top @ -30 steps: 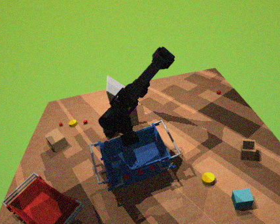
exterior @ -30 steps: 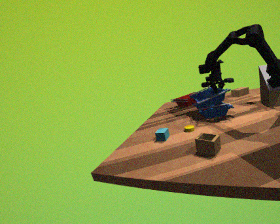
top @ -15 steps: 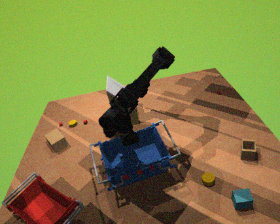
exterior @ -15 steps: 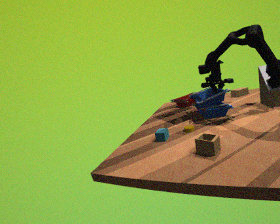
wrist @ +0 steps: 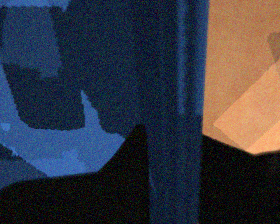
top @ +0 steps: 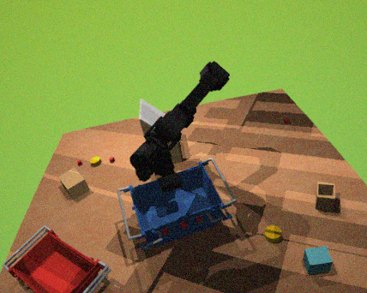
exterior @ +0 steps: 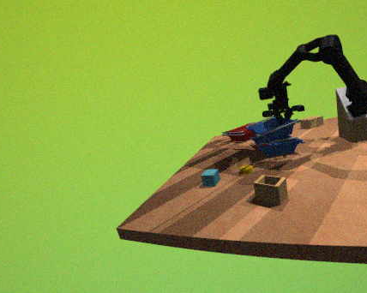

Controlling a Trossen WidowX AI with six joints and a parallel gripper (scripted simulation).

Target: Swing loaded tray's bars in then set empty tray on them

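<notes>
Now: gripper tip 7 cm short of the blue tray, 1 cm to the right of it and 2 cm below it. Also, from my gripper tip: brown box 17 cm ahead, 47 cm to the left, 8 cm below; then tan block 28 cm behind, 39 cm to the right, 7 cm below; then teal cube 36 cm ahead, 32 cm to the left, 8 cm below.
</notes>
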